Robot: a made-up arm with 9 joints. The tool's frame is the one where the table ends. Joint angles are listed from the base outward.
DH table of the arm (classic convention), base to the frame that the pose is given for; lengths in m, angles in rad. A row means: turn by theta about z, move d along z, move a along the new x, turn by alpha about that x. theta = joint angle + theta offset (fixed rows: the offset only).
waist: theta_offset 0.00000, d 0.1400, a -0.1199, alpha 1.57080
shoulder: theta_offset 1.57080, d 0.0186, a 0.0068, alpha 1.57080
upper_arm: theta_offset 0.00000, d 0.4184, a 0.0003, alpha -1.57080
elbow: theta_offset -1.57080, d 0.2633, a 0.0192, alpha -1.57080
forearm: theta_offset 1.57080, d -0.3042, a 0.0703, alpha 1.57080
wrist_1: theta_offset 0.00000, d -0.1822, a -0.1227, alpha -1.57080
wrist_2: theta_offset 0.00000, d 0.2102, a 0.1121, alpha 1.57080
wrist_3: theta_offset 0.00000, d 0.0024, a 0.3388, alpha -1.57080
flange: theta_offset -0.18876, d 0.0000, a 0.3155, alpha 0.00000
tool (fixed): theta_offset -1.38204, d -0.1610, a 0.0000, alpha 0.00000
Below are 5 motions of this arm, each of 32 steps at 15 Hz.
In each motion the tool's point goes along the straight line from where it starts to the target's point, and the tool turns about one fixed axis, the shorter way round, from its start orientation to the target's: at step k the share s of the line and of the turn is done. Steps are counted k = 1, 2, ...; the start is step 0. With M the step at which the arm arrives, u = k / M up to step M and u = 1 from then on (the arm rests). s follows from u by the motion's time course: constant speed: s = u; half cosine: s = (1 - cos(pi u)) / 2; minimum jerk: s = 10 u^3 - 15 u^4 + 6 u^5.
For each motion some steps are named. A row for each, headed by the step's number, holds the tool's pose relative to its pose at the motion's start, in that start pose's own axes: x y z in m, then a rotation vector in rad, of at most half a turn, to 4 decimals.
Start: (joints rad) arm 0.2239 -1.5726 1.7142 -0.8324 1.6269 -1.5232 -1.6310 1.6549 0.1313
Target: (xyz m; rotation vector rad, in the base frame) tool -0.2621 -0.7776 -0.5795 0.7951 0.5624 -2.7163
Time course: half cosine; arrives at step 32
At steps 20, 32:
20: 0.5232 -0.4585 -0.0273 -0.6438 -0.5208 -0.5539
32: 0.7568 -0.6633 -0.0395 -0.9312 -0.7533 -0.8013

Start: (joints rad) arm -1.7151 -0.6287 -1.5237 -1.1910 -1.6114 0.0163 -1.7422 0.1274 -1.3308
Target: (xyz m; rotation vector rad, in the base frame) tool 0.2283 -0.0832 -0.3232 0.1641 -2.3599 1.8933
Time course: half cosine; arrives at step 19
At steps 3, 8, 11, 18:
3: 0.0440 -0.0137 0.0239 0.0385 -0.0103 -0.1120
8: 0.2755 -0.0856 0.1494 0.2410 -0.0643 -0.7011
11: 0.4547 -0.1414 0.2465 0.3978 -0.1061 -1.1572
18: 0.7252 -0.2255 0.3932 0.6344 -0.1692 -1.8456

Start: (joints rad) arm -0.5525 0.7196 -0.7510 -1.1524 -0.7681 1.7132 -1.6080 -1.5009 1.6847
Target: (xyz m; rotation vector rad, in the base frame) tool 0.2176 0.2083 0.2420 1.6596 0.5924 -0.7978
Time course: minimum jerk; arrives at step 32
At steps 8, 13, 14, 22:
8: -0.0034 -0.0036 -0.0369 0.0147 0.0361 -0.0587
13: -0.0108 -0.0114 -0.1170 0.0465 0.1145 -0.1860
14: -0.0127 -0.0133 -0.1368 0.0544 0.1339 -0.2176
22: -0.0271 -0.0284 -0.2921 0.1162 0.2859 -0.4646

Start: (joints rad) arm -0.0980 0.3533 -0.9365 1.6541 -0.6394 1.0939 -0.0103 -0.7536 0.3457
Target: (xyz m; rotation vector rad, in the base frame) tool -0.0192 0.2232 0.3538 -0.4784 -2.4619 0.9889
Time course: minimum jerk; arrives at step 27
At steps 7, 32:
7: 0.0311 -0.0124 0.0485 -0.0116 -0.0703 0.0202
32: 0.2740 -0.1095 0.4272 -0.1024 -0.6189 0.1775

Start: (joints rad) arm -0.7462 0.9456 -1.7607 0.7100 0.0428 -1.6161 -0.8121 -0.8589 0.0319
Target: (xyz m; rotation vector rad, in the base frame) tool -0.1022 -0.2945 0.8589 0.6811 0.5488 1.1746
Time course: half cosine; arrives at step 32
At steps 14, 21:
14: -0.0418 -0.1536 0.0818 -0.2097 0.2312 0.1428
21: -0.0764 -0.2808 0.1496 -0.3833 0.4227 0.2611

